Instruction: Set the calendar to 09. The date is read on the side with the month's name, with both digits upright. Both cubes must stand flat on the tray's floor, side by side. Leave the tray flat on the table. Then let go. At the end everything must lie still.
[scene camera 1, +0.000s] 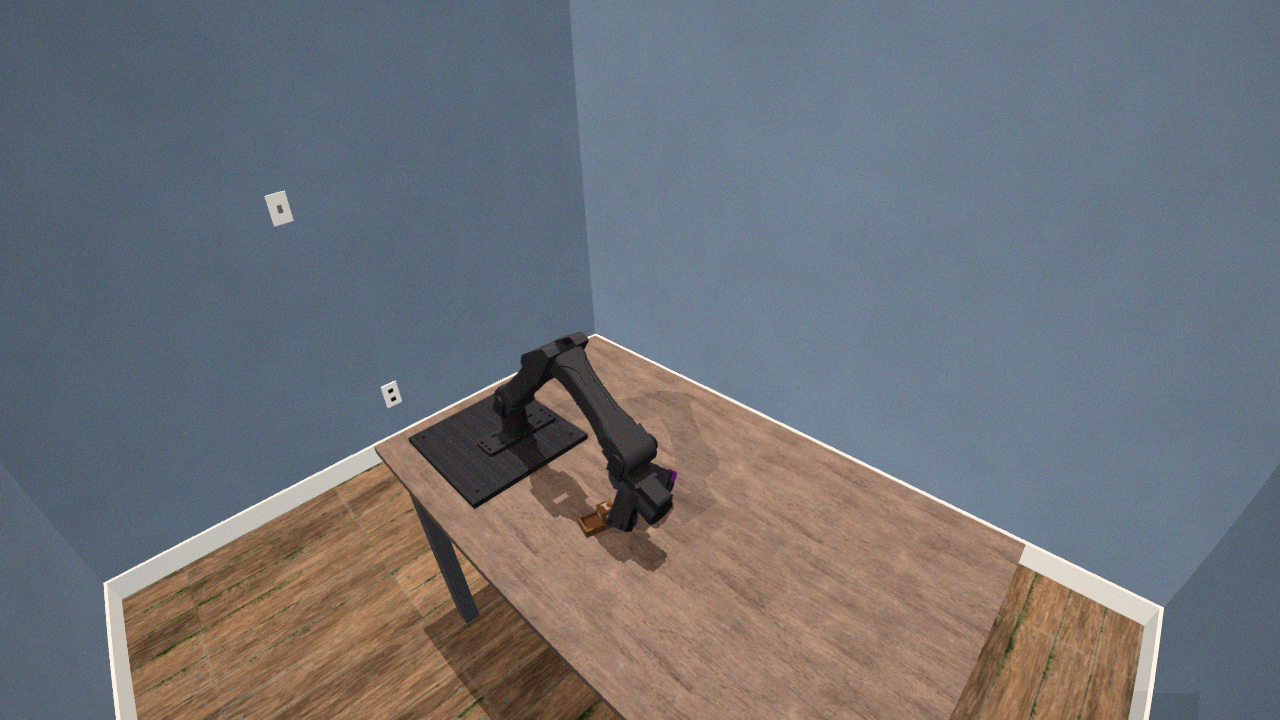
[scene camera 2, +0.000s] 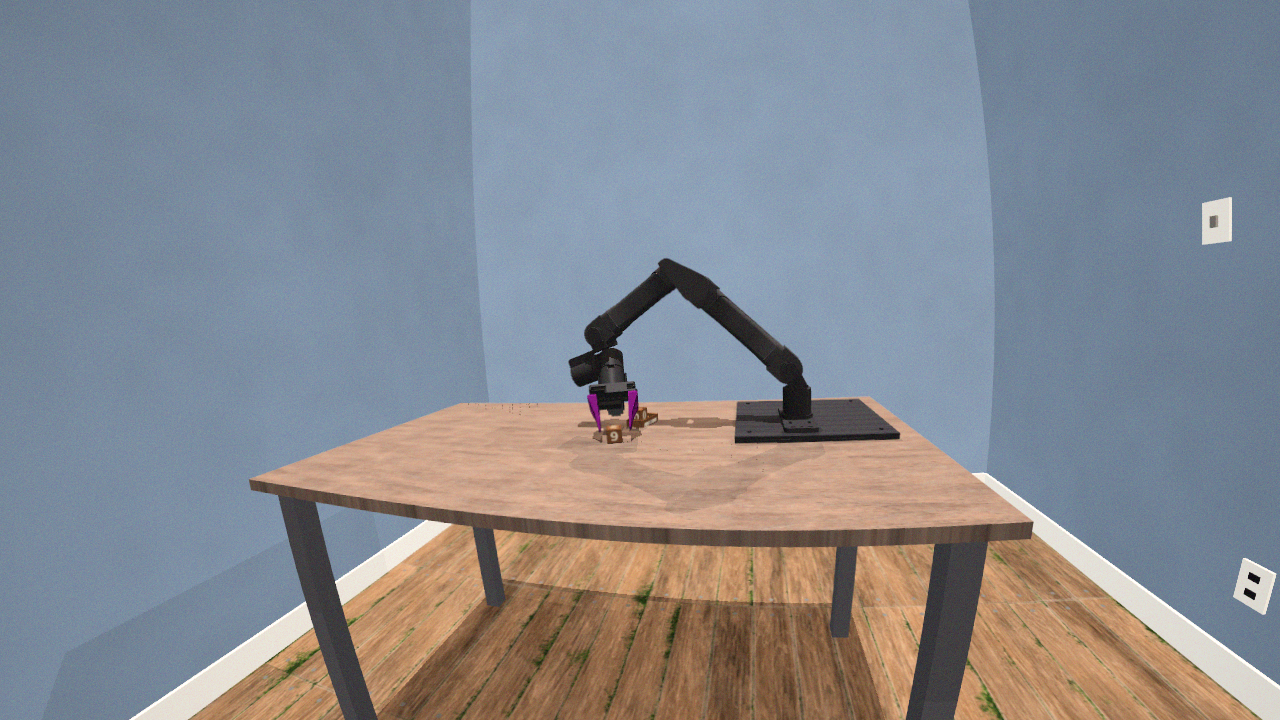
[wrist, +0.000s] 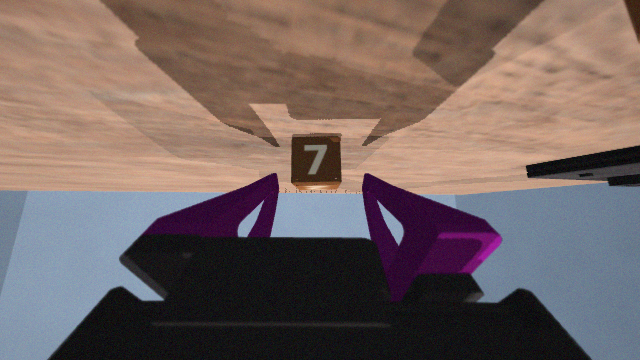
Scene:
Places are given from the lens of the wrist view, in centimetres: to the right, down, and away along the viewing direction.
my gripper (wrist: 320, 180): 0, 0, 13
brown cube (wrist: 315, 161): 0, -1, 11

